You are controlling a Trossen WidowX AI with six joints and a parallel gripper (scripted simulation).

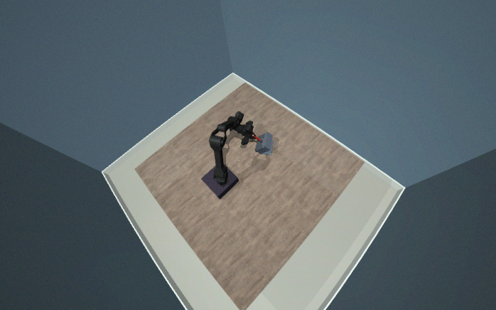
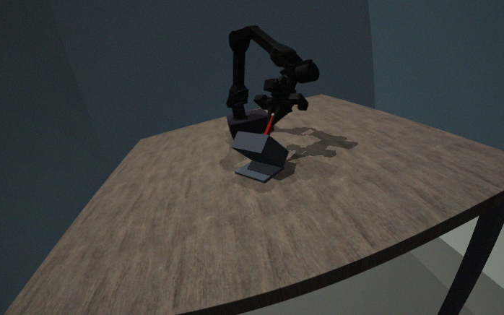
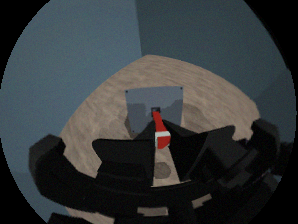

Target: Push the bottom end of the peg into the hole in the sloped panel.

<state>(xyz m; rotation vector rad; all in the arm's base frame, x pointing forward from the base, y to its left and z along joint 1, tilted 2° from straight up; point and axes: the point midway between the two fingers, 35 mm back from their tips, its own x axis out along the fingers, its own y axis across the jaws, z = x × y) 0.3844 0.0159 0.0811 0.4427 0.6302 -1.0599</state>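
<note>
Now: gripper tip 6 cm to the left of the grey sloped panel, 6 cm above it and 2 cm short of it. Also, from my gripper tip: red peg: 1 cm to the left, 1 cm behind, 1 cm above; flat foot plate: 12 cm below, 8 cm to the right, 3 cm ahead.
</note>
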